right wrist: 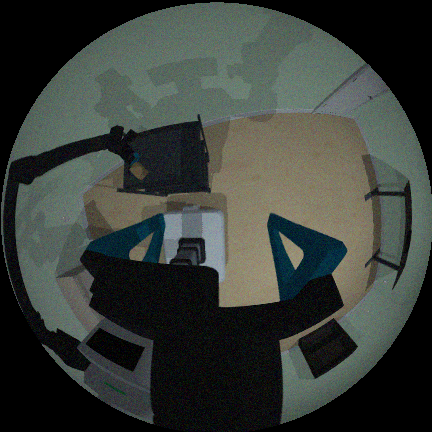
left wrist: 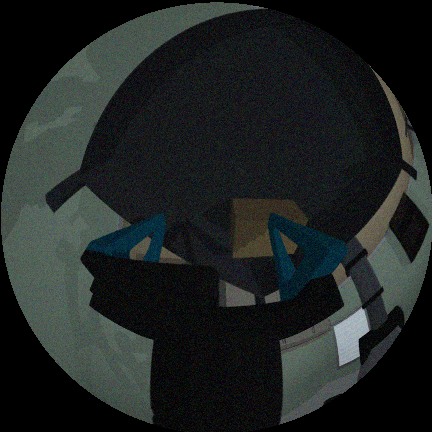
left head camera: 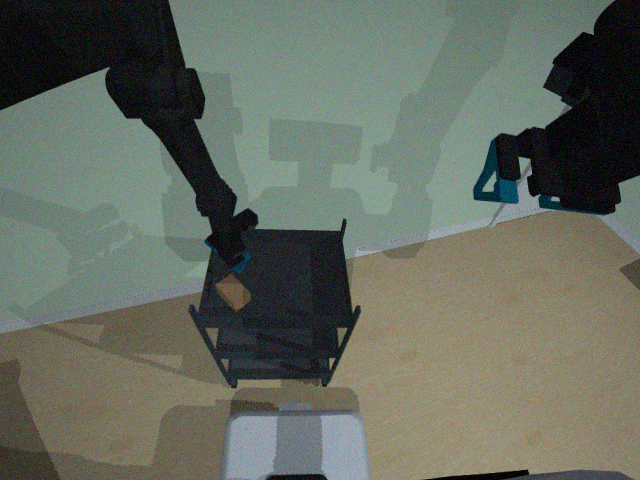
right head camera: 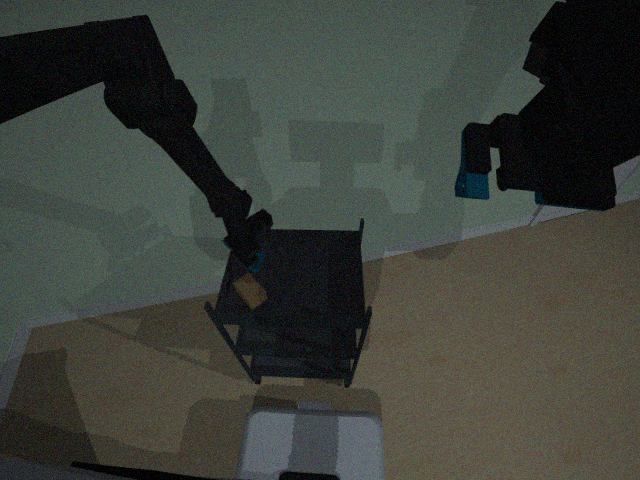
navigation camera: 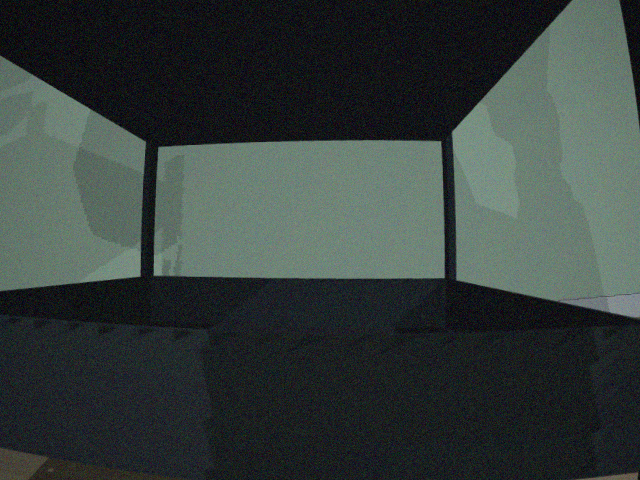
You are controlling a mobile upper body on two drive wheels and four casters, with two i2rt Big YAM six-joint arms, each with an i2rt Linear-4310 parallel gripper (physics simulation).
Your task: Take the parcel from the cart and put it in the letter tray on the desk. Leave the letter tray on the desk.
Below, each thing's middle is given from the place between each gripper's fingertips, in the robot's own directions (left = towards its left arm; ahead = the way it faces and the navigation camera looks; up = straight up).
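The brown parcel (left head camera: pixel 230 289) is 8 cm behind my left hand, and it's 1 cm to the right of that hand and 4 cm below it.
From my right hand, the brown parcel is 22 cm ahead, 43 cm to the left and 59 cm below.
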